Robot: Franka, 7 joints.
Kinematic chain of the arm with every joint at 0, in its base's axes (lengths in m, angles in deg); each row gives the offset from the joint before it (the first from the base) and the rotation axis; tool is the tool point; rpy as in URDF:
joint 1: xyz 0 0 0.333 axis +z
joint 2: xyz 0 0 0 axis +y
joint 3: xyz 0 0 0.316 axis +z
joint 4: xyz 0.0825 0 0 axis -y
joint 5: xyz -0.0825 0 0.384 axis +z
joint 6: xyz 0 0 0 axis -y
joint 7: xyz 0.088 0 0 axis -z
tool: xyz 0 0 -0.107 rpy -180 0 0
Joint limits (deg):
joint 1: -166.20..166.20
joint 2: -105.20..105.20
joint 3: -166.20..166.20
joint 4: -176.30..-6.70
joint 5: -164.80..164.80
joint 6: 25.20..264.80
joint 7: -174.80..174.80
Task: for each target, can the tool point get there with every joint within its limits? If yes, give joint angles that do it. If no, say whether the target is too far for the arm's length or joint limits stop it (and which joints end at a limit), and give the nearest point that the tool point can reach.
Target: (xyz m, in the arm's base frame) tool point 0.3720 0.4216 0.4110
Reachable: yes | joints -53.76 -4.07 100.48 -127.37 -26.36 152.33 145.34
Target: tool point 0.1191 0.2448 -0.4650
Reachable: no: joint limits stop it (at a limit: joint 2) | nearest point 0.1199 0.2464 -0.3607 | short by 0.104 m
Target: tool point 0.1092 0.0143 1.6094
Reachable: no: too far | nearest point 0.0731 0.0096 1.1877 | short by 0.423 m
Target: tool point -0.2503 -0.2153 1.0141
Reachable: yes | joints 18.92 -53.27 -33.37 -40.90 -129.21 205.31 47.73
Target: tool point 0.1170 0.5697 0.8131
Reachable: yes | joints 10.29 1.35 66.13 -78.36 -118.66 155.06 46.97
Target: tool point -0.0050 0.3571 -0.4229
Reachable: no: joint limits stop it (at a limit: joint 2) | nearest point -0.0049 0.3489 -0.3567 | short by 0.067 m
